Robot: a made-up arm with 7 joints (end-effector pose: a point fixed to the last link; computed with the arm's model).
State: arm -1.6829 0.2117 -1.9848 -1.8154 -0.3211 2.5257 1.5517
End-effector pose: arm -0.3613 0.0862 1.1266 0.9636 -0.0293 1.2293
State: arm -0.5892 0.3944 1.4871 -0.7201 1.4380 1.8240 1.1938
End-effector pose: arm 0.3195 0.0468 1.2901 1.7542 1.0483 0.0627
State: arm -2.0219 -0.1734 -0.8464 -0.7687 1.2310 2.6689 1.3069
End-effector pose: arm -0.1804 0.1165 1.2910 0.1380 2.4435 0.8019
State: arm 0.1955 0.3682 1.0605 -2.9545 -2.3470 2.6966 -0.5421
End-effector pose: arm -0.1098 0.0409 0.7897 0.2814 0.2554 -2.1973
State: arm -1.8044 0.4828 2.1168 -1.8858 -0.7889 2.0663 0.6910
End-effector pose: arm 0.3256 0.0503 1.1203 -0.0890 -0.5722 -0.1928
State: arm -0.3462 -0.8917 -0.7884 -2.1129 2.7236 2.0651 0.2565
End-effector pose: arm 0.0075 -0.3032 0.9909 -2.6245 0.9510 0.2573
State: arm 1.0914 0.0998 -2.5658 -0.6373 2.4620 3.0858 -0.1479
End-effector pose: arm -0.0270 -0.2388 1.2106 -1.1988 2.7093 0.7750
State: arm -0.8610 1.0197 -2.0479 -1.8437 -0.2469 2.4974 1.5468
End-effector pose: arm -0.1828 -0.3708 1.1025 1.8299 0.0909 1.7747
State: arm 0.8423 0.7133 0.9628 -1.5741 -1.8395 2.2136 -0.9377
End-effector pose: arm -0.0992 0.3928 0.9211 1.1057 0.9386 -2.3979
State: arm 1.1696 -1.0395 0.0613 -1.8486 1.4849 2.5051 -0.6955
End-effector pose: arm 0.0708 -0.0514 1.1936 2.0342 -0.9705 1.0062
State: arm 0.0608 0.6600 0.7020 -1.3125 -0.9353 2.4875 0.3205
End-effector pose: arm 0.3463 0.2519 1.0339 -0.0407 -0.7950 0.7071
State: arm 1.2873 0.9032 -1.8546 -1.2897 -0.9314 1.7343 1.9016
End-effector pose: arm 0.4329 0.0930 1.1350 -1.1752 -1.9787 -1.5123
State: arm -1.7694 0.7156 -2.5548 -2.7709 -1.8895 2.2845 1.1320
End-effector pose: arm -0.1652 0.1476 0.8307 -0.3075 -2.0002 1.6603
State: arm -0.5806 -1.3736 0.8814 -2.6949 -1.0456 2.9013 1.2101
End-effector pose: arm 0.0981 0.1973 0.8785 -0.9385 -1.4682 0.1464
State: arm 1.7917 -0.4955 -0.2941 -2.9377 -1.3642 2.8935 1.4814
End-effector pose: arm -0.1006 0.1090 0.8912 0.4137 -0.5270 1.2399
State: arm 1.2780 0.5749 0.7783 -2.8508 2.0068 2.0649 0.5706
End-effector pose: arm -0.0522 0.0272 0.6559 -0.6478 1.2661 -0.6401
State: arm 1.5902 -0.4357 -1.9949 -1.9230 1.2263 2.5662 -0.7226
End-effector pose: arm 0.2820 -0.3218 0.8839 0.9018 -0.8609 -0.7124
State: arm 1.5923 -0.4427 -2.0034 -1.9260 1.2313 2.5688 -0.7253
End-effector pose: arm 0.2801 -0.3233 0.8797 0.9046 -0.8581 -0.7258
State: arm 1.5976 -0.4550 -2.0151 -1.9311 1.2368 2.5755 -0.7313
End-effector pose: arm 0.2778 -0.3246 0.8732 0.9072 -0.8527 -0.7425
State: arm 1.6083 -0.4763 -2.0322 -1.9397 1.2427 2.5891 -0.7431
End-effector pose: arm 0.2750 -0.3256 0.8628 0.9087 -0.8425 -0.7643
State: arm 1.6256 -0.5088 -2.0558 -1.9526 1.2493 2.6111 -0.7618
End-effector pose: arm 0.2713 -0.3258 0.8474 0.9087 -0.8249 -0.7921
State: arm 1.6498 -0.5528 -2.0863 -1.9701 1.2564 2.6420 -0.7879
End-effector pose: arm 0.2667 -0.3243 0.8270 0.9056 -0.7971 -0.8253
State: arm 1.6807 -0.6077 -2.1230 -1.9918 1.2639 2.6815 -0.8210
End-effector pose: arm 0.2611 -0.3204 0.8022 0.8981 -0.7569 -0.8613
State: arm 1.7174 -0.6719 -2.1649 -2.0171 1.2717 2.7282 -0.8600
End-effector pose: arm 0.2543 -0.3133 0.7741 0.8853 -0.7021 -0.8969
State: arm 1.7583 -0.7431 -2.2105 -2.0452 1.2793 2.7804 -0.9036
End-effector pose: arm 0.2461 -0.3027 0.7443 0.8664 -0.6325 -0.9279
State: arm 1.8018 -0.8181 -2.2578 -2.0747 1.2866 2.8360 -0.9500
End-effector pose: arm 0.2365 -0.2889 0.7149 0.8417 -0.5503 -0.9501
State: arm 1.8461 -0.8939 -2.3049 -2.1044 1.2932 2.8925 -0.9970
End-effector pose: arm 0.2257 -0.2729 0.6877 0.8127 -0.4590 -0.9608
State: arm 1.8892 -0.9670 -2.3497 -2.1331 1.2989 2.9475 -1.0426
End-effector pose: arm 0.2142 -0.2559 0.6641 0.7813 -0.3643 -0.9592
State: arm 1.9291 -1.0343 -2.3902 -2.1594 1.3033 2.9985 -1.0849
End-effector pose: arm 0.2028 -0.2395 0.6448 0.7501 -0.2728 -0.9465
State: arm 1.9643 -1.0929 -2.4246 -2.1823 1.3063 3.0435 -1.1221
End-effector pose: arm 0.1923 -0.2247 0.6301 0.7216 -0.1905 -0.9258
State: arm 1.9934 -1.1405 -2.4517 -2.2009 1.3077 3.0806 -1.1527
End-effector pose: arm 0.1836 -0.2126 0.6196 0.6977 -0.1225 -0.9014
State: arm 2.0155 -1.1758 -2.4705 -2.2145 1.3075 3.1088 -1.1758
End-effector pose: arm 0.1774 -0.2035 0.6127 0.6798 -0.0724 -0.8775
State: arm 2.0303 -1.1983 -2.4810 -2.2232 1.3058 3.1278 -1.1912
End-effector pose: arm 0.1739 -0.1976 0.6089 0.6682 -0.0413 -0.8574
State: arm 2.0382 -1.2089 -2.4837 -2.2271 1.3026 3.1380 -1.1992
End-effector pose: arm 0.1731 -0.1945 0.6075 0.6629 -0.0284 -0.8425
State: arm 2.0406 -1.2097 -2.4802 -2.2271 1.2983 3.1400 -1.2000
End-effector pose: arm 0.1746 -0.1938 0.6077 0.6636 -0.0301 -0.8335
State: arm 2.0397 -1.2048 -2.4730 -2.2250 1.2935 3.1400 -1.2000
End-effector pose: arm 0.1772 -0.1945 0.6094 0.6647 -0.0411 -0.8252
